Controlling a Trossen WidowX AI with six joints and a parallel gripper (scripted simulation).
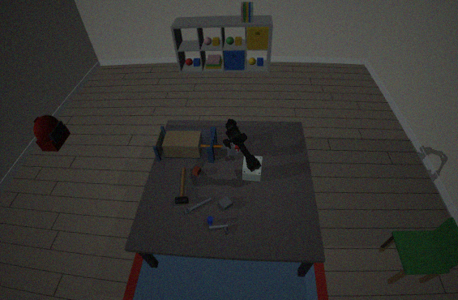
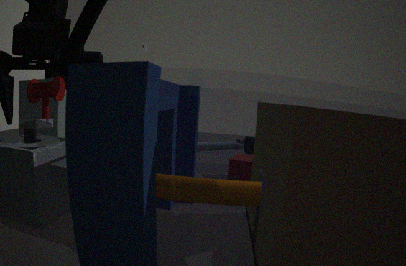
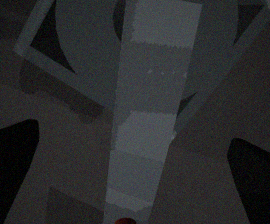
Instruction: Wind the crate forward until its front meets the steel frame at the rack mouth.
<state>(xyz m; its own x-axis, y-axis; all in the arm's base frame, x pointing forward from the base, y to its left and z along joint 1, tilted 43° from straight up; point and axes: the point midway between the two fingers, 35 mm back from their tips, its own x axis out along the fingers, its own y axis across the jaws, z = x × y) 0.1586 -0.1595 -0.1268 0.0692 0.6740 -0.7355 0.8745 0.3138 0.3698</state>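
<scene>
Right now my gripper tip is 1 cm to the right of the grey winch handle, 1 cm below it and 1 cm past it. Also, from my gripper tip: red knob: 5 cm to the left, 4 cm above, 3 cm behind; then grey winch: 7 cm below, 5 cm to the right, 1 cm ahead; then blue steel frame: 18 cm ahead, 4 cm to the right.
</scene>
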